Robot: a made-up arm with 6 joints. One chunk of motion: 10 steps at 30 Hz.
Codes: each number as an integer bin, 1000 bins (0 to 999) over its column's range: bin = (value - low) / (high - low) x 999, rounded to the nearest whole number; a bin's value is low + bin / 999 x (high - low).
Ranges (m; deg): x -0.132..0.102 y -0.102..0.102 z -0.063..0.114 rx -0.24..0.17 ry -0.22..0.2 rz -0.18..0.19
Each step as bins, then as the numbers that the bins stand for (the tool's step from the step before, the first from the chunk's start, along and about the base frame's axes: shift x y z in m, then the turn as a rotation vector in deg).
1 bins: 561 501 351 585 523 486
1 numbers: -0.00059 0.00031 -0.00081 0.000 0.000 0.000
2 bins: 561 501 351 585 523 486
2 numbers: -0.00059 0.00031 -0.00081 0.000 0.000 0.000
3 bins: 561 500 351 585 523 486
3 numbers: -0.00059 0.00010 -0.00081 0.000 0.000 0.000
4 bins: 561 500 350 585 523 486
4 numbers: -0.00059 0.00010 -0.00099 0.000 0.000 0.000
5 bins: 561 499 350 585 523 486
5 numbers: -0.00059 -0.00010 -0.00099 0.000 0.000 0.000
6 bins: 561 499 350 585 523 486
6 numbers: -0.00059 -0.00010 -0.00099 0.000 0.000 0.000
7 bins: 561 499 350 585 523 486
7 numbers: -0.00059 -0.00010 -0.00099 0.000 0.000 0.000
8 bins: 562 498 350 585 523 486
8 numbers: -0.00036 -0.00031 -0.00099 0.000 0.000 0.000
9 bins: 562 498 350 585 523 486
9 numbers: -0.00036 -0.00031 -0.00099 0.000 0.000 0.000
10 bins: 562 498 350 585 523 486
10 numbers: -0.00036 -0.00031 -0.00099 0.000 0.000 0.000
